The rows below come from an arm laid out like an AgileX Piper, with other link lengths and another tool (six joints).
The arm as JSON. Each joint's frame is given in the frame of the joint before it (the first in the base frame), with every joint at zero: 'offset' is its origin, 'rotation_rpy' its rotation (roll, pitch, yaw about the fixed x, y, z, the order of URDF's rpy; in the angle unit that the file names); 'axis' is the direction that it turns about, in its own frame. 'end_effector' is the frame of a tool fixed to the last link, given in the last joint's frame.
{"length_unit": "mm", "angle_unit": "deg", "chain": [
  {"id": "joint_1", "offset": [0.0, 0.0, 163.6], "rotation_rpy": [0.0, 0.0, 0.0], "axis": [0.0, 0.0, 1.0]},
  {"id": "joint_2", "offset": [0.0, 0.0, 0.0], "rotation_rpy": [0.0, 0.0, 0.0], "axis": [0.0, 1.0, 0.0]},
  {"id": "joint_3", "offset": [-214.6, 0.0, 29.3], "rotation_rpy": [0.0, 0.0, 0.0], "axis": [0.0, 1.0, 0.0]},
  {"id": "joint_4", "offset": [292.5, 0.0, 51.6], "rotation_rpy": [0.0, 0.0, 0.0], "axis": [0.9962, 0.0, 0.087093]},
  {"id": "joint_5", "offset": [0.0, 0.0, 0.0], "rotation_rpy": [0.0, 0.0, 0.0], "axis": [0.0, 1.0, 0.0]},
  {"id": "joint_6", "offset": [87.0, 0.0, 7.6], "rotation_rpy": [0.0, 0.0, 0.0], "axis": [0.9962, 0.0, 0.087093]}
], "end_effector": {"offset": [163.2, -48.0, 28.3], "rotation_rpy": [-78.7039, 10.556, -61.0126]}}
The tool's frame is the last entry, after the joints.
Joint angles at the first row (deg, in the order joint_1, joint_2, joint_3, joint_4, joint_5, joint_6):
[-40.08, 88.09, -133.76, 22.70, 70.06, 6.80]
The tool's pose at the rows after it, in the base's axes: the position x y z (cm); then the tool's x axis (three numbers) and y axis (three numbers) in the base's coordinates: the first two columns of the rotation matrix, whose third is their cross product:
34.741 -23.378 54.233 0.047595 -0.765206 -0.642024 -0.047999 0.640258 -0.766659
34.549 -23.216 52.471 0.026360 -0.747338 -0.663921 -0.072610 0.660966 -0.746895
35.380 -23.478 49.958 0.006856 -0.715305 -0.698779 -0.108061 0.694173 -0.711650
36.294 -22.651 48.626 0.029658 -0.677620 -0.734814 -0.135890 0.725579 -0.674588
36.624 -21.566 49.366 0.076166 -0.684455 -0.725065 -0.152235 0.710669 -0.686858
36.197 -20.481 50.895 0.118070 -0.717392 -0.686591 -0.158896 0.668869 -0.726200
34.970 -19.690 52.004 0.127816 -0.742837 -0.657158 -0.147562 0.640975 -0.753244
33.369 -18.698 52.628 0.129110 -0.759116 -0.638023 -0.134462 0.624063 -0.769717
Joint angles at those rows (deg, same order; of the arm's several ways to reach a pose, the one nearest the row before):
[-40.08, 83.49, -128.27, 22.65, 70.06, 6.80]
[-40.08, 81.10, -123.44, 22.65, 70.06, 6.80]
[-40.08, 81.18, -120.01, 23.48, 69.99, 6.80]
[-40.08, 81.05, -117.80, 26.48, 69.99, 6.73]
[-40.08, 80.33, -117.50, 29.11, 69.87, 4.62]
[-40.08, 78.58, -117.35, 30.49, 69.86, 1.70]
[-40.08, 75.54, -115.93, 30.01, 69.86, 0.76]
[-40.08, 71.23, -112.87, 29.32, 69.87, 0.58]

